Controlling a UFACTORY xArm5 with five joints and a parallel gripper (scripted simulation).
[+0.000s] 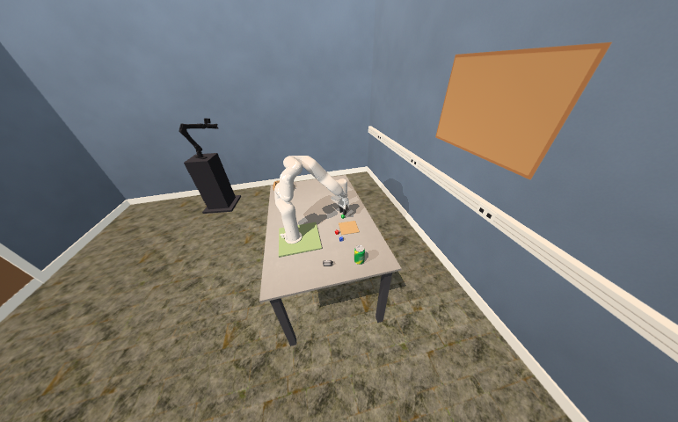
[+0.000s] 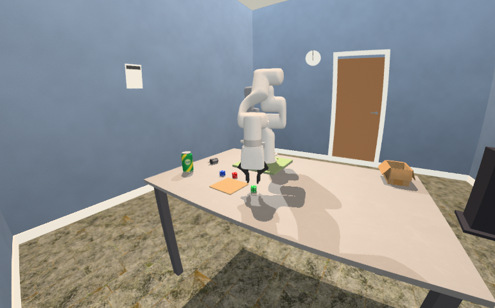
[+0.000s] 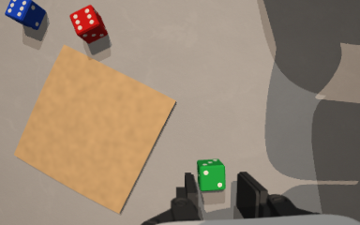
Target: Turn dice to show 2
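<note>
My hand is 5 cm above the green die. From my hand the other things lie so: blue die: 26 cm to the right, 5 cm below, 4 cm behind; then red die: 19 cm to the right, 6 cm behind, 5 cm below; then mat: 13 cm to the right, 6 cm below, 3 cm ahead.
</note>
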